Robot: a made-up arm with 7 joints.
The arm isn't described. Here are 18 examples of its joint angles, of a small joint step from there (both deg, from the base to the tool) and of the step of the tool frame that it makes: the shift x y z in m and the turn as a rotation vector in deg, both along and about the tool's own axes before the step.
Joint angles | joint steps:
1: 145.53 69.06 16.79 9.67 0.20 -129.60 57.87 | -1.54 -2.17 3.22 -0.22 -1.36 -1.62 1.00
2: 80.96 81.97 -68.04 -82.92 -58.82 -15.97 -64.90 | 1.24 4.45 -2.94 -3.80 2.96 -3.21 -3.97
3: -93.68 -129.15 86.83 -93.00 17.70 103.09 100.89 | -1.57 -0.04 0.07 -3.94 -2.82 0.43 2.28
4: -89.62 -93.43 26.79 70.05 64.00 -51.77 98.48 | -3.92 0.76 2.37 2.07 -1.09 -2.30 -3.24
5: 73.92 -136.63 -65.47 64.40 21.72 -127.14 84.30 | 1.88 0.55 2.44 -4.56 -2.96 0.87 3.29
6: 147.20 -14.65 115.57 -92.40 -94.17 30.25 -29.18 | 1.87 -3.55 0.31 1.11 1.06 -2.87 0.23
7: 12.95 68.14 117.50 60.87 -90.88 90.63 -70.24 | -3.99 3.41 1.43 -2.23 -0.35 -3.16 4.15
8: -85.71 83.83 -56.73 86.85 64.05 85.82 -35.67 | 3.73 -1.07 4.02 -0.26 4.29 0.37 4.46
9: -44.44 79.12 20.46 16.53 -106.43 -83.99 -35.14 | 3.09 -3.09 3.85 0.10 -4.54 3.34 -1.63
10: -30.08 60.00 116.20 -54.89 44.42 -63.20 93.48 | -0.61 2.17 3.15 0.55 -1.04 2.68 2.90
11: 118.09 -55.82 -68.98 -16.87 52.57 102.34 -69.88 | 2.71 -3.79 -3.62 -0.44 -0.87 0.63 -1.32
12: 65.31 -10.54 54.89 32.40 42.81 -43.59 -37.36 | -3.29 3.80 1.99 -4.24 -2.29 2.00 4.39
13: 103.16 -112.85 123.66 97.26 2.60 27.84 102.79 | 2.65 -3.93 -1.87 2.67 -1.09 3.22 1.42
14: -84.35 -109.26 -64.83 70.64 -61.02 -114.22 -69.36 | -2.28 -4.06 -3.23 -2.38 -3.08 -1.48 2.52
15: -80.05 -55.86 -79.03 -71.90 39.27 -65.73 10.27 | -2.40 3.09 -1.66 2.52 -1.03 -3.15 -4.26
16: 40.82 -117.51 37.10 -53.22 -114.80 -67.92 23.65 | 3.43 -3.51 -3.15 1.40 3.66 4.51 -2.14
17: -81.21 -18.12 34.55 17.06 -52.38 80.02 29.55 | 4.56 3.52 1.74 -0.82 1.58 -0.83 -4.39
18: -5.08 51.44 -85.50 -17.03 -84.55 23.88 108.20 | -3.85 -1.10 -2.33 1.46 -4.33 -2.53 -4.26
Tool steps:
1: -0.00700 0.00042 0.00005 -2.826 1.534 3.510
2: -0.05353 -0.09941 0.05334 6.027 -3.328 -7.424
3: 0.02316 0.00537 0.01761 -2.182 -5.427 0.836
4: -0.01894 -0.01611 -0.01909 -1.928 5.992 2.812
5: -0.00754 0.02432 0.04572 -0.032 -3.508 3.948
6: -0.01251 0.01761 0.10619 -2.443 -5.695 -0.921
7: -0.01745 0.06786 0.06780 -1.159 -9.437 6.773
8: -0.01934 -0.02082 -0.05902 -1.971 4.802 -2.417
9: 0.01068 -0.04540 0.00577 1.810 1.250 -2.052
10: -0.00069 -0.00834 0.00961 2.518 -1.001 -2.230
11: -0.00378 0.02314 -0.00138 -2.069 -2.242 -2.861
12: 0.01648 0.00850 0.01026 2.162 -0.246 4.521
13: 0.01025 0.01241 0.04686 -4.571 -5.822 0.281
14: -0.04240 -0.02728 -0.00092 -0.125 1.106 -8.362
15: -0.02717 -0.00792 -0.04616 -1.004 4.764 -3.077
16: -0.00456 -0.04615 -0.03892 -4.900 1.936 5.989
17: -0.04869 -0.08218 0.01823 3.735 1.401 -6.999
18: 0.02438 -0.02949 -0.03725 -0.249 -1.628 -1.996
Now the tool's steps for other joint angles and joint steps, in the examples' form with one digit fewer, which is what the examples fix.
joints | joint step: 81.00 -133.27 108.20 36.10 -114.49 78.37 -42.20 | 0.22 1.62 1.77 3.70 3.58 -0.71 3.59
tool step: -0.0151 -0.0314 0.0212 -3.70 -0.35 -4.11
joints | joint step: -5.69 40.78 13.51 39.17 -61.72 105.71 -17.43 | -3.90 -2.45 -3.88 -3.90 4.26 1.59 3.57
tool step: 0.0655 0.0853 -0.0010 -2.11 0.67 7.67
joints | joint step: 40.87 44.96 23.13 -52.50 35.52 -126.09 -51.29 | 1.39 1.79 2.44 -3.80 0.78 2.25 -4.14
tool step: 0.0342 -0.0057 -0.0438 3.44 7.49 -0.15
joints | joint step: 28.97 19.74 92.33 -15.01 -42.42 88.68 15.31 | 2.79 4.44 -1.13 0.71 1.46 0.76 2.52
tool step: 0.0005 0.0044 0.0542 -5.65 -0.33 0.84
